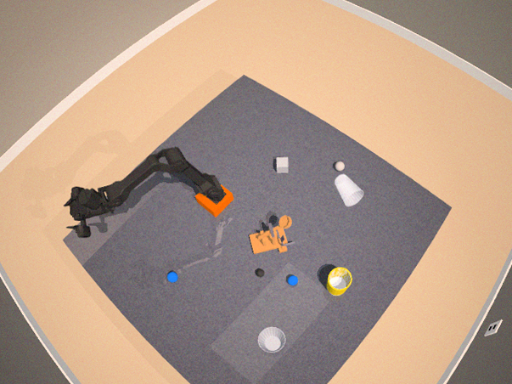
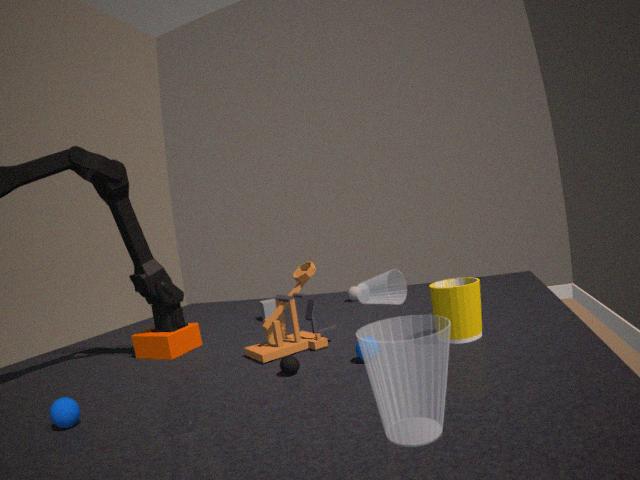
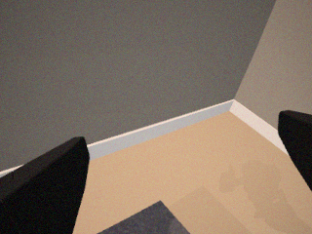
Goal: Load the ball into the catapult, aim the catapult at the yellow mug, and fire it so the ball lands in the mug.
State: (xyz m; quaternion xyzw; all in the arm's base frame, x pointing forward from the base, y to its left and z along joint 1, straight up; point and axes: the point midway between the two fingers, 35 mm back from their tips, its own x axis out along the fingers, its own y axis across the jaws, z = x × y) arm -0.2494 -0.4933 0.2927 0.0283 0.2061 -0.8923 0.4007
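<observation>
Now: the wooden catapult 600 mm ahead of my gripper tip, 520 mm to the left of it and 270 mm below it. Round my gripper tip: blue ball 360 mm ahead, 140 mm to the left, 320 mm below; then black ball 620 mm ahead, 380 mm to the left, 320 mm below; then grey cube 390 mm ahead, 820 mm to the left, 320 mm below.
</observation>
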